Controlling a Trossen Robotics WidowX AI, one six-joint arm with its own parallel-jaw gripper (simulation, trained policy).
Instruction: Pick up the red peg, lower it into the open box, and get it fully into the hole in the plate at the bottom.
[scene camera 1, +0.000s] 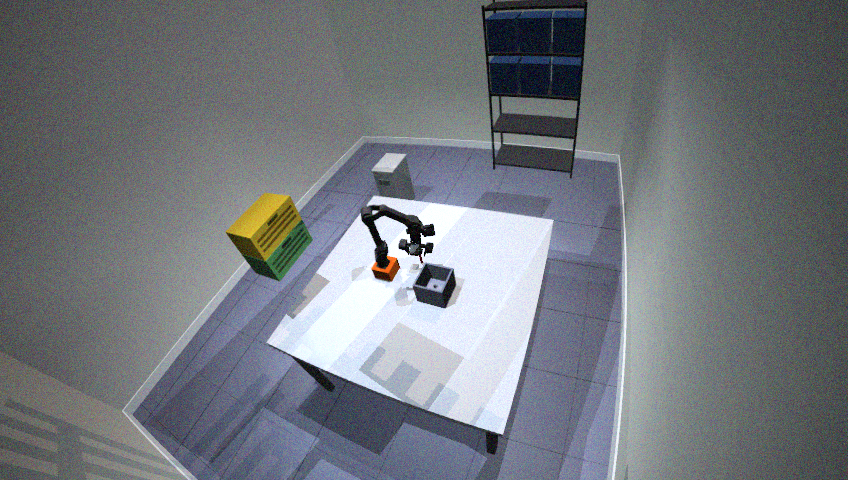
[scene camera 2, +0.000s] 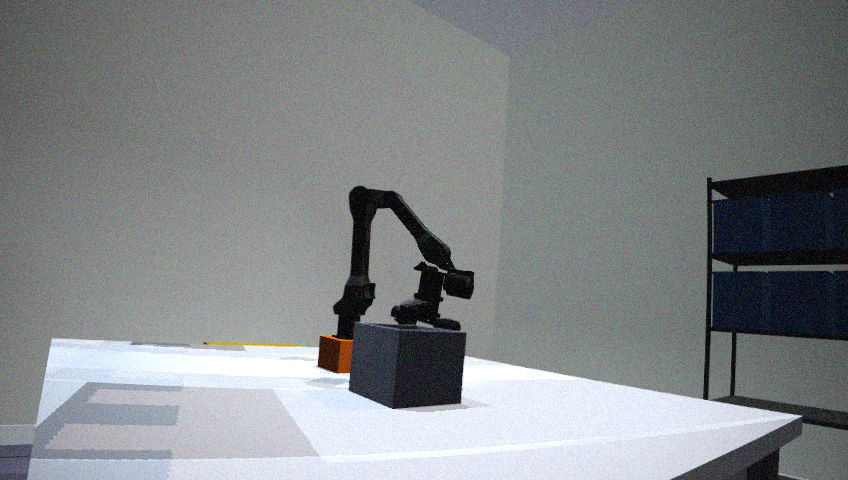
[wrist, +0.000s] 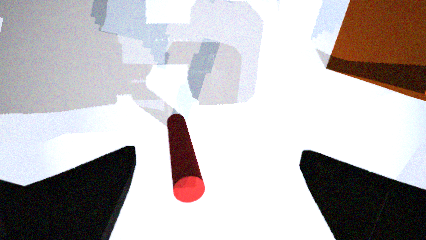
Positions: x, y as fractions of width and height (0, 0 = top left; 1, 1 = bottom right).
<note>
In view: the gripper (wrist: 0.52, 0.65), a red peg (wrist: 0.44, 0.78) and a dark box (scene camera 2: 0.47, 0.76).
The dark box also shows in scene camera 1 (scene camera 1: 0.52, 0.62). Scene camera 2 misses the red peg, which is hidden by the dark box. The wrist view does not show the dark box: it is out of frame.
</note>
